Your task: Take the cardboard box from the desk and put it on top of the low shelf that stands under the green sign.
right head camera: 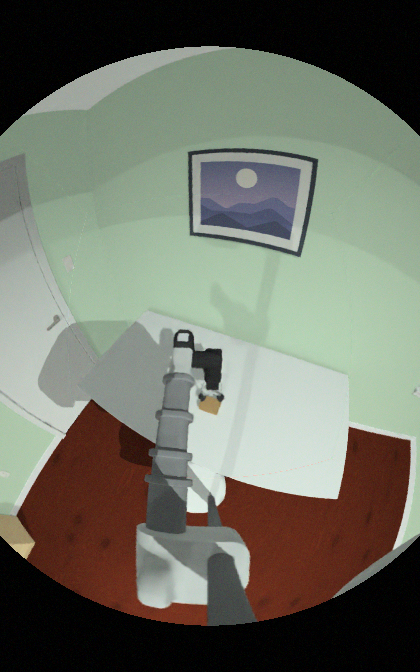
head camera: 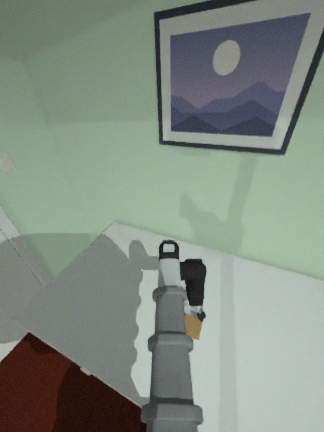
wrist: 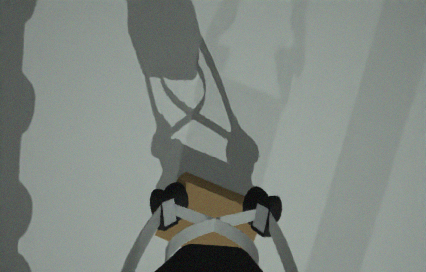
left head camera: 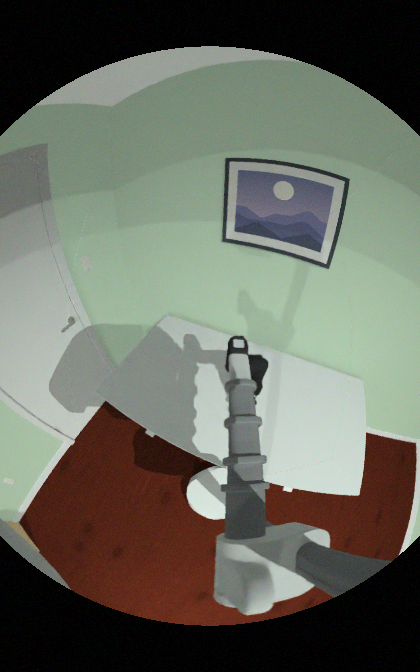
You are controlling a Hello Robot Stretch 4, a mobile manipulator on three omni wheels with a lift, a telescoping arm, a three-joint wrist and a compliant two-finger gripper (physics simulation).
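Pixels of known places: gripper, fingertip midpoint: (right head camera: 210, 398) (head camera: 190, 317) (wrist: 215, 199); robot's base at its link origin: (right head camera: 197, 485).
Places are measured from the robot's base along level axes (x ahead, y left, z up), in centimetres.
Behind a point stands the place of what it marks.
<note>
The cardboard box (head camera: 193, 327) @[z 74.3, x 40.8, y -9.1 cm] (right head camera: 210, 406) @[z 74.2, x 40.4, y -8.3 cm] (wrist: 210, 199) @[z 74.2, x 44.8, y -7.9 cm] is small and orange-brown. It is at the white desk (head camera: 280, 325) @[z 69.2, x 44.0, y -46.0 cm] (left head camera: 320, 425) (right head camera: 300, 425) @[z 69.3, x 29.6, y -52.8 cm] (wrist: 75, 150) @[z 69.2, x 48.6, y 8.6 cm], near the middle of its length. My gripper (right head camera: 210, 397) @[z 73.7, x 44.7, y -8.4 cm] (wrist: 215, 199) @[z 73.7, x 44.7, y -8.4 cm] points down over the desk and is shut on the box, with one dark fingertip against each side. In the left head camera view the arm hides the box and most of the fingers. Whether the box's underside touches the desk is not visible. The low shelf and the green sign do not show in these views.
A green wall with a framed mountain picture (head camera: 227, 85) @[z 151.2, x 91.8, y -22.5 cm] (left head camera: 284, 210) (right head camera: 250, 195) @[z 150.9, x 91.6, y -23.0 cm] stands behind the desk. A grey door (left head camera: 30, 310) (right head camera: 25, 300) @[z 115.6, x 72.7, y 109.7 cm] is at the left. A round white seat (left head camera: 202, 495) (right head camera: 218, 487) @[z 18.5, x -0.3, y -15.1 cm] is at the desk's front edge. A light-brown object (right head camera: 12, 535) is at the lower left.
</note>
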